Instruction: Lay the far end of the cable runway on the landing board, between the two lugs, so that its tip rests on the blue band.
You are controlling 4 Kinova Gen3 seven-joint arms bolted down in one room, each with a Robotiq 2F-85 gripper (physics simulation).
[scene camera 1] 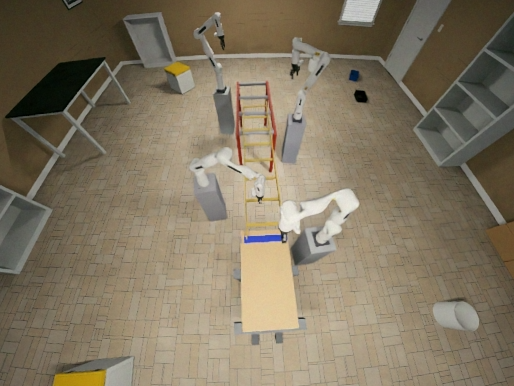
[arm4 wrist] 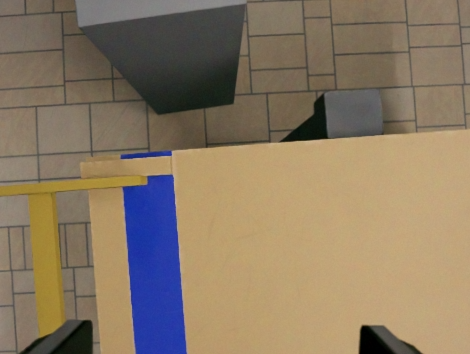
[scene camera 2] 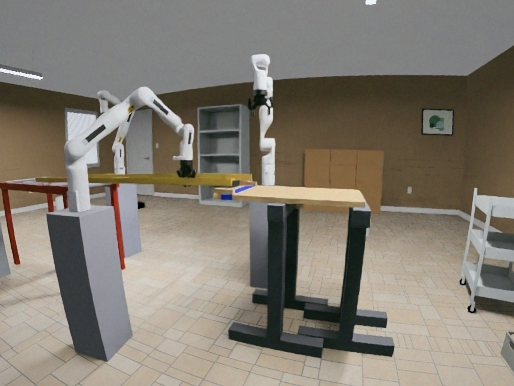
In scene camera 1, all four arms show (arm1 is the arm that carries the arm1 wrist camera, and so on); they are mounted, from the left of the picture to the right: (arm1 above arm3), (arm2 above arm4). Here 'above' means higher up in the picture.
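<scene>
The yellow cable runway (arm4 wrist: 75, 185) (scene camera 1: 261, 224) (scene camera 2: 215, 179) reaches the landing board (arm4 wrist: 320, 240) (scene camera 1: 267, 290) (scene camera 2: 310, 194). In the arm4 wrist view, one rail tip overlaps the edge of the blue band (arm4 wrist: 155, 260) (scene camera 1: 262, 239) (scene camera 2: 244, 189), beside a tan lug (arm4 wrist: 127, 167); contact cannot be told. Arm3's gripper (scene camera 1: 260, 200) is shut on a runway rung. Arm4's gripper (arm4 wrist: 226, 332) (scene camera 1: 284, 237) is open, over the board's band end. Arm1's gripper (scene camera 1: 222, 44) and arm2's gripper (scene camera 1: 295, 72) are raised, away from the runway; their fingers are too small to judge.
A red stand (scene camera 1: 239, 145) (scene camera 2: 120, 225) bears the runway's other part. Grey pedestals (scene camera 1: 210, 197) (scene camera 1: 312, 247) flank the runway and board. Dark trestles (scene camera 2: 276, 270) carry the board. In scene camera 2, the front left arm's gripper (scene camera 2: 186, 172) is at the runway; another gripper (scene camera 2: 261, 104) is raised behind the board.
</scene>
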